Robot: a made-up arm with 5 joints.
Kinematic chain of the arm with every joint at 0, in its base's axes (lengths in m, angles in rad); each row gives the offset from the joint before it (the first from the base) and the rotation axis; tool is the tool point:
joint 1: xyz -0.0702 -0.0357 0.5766 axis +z
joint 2: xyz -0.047 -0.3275 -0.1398 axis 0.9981 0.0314 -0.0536
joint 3: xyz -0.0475 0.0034 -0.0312 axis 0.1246 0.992 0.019
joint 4: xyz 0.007 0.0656 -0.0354 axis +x
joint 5: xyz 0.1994 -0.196 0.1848 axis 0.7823 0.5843 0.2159
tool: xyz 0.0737 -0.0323 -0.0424
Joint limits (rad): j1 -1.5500..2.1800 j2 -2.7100..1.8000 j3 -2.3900..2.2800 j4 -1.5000..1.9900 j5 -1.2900..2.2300
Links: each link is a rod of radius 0.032 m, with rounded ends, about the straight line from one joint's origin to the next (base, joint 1, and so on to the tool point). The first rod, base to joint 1, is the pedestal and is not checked.
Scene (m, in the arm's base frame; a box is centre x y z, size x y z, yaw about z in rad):
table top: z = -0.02
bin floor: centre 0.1 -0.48 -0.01 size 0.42 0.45 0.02 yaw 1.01
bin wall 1: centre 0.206 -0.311 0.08 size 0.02 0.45 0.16 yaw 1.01
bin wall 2: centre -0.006 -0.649 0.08 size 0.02 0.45 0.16 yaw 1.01
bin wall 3: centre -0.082 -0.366 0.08 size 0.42 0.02 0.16 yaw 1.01
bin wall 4: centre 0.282 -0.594 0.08 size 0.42 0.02 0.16 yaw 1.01
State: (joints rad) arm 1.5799 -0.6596 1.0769 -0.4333 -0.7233
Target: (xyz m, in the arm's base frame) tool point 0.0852 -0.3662 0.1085
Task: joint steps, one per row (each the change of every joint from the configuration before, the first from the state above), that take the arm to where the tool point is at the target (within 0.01 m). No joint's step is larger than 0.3 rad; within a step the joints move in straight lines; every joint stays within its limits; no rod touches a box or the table.
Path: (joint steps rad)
1: -0.2682 0.1337 0.0081 -0.0502 0.0759
2: -0.2682 0.1338 0.0080 -0.0502 0.0758
3: -0.2682 0.1337 0.0081 -0.0503 0.0759
4: -0.2682 0.1338 0.0081 -0.0502 0.0758
5: -0.2682 0.1337 0.0080 -0.0502 0.0759
6: -0.2682 0.1338 0.0081 -0.0502 0.0758
7: -0.2682 0.1337 0.0081 -0.0502 0.0759
8: 0.2086 -0.0958 0.2281 0.1455 -0.0312
9: 0.2085 -0.0959 0.2282 0.1455 -0.0311

